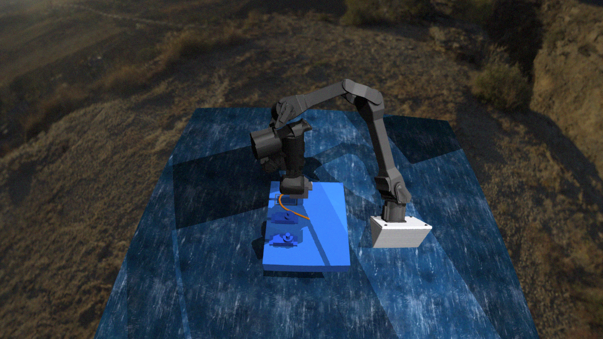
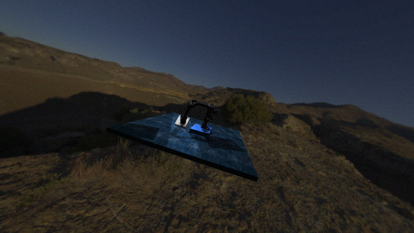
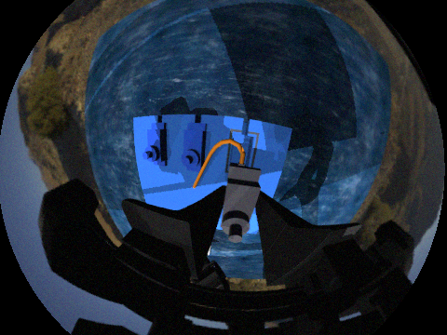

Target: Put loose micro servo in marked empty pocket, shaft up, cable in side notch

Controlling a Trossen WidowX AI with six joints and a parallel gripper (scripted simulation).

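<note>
The blue deck is 100 mm below my gripper tip, 90 mm behind it and 70 mm to the left of it.
</note>
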